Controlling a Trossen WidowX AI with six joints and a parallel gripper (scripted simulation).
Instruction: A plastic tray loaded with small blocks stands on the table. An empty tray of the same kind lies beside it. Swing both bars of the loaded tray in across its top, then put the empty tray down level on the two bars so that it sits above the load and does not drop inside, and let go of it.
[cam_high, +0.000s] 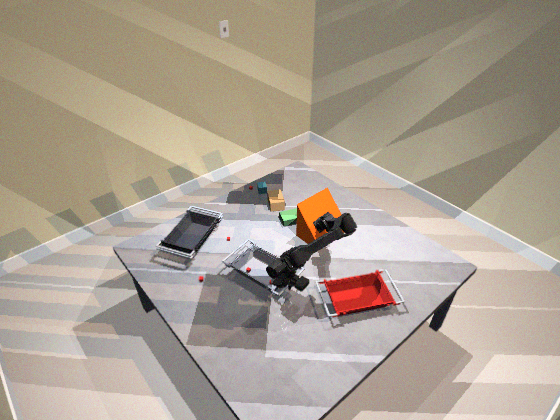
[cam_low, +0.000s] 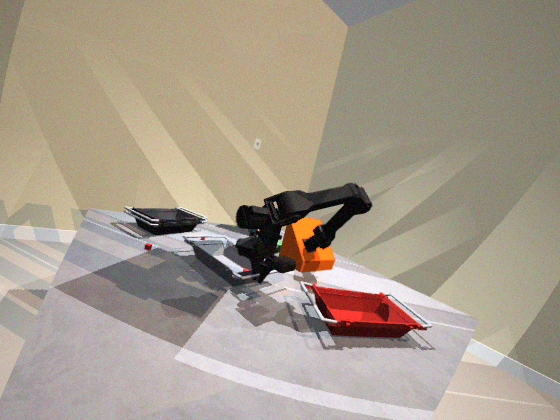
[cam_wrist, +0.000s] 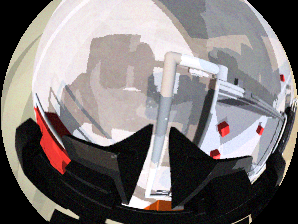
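Now: gripper tip 240 mm to the right of the red tray, 190 mm past it and 10 mm below it. The rest, counted from my gripper tip: green block (400 mm behind, 340 mm to the right, 20 mm below); then tan block (500 mm to the right, 430 mm behind, 10 mm below); then cyan block (650 mm to the right, 470 mm behind, 20 mm below).
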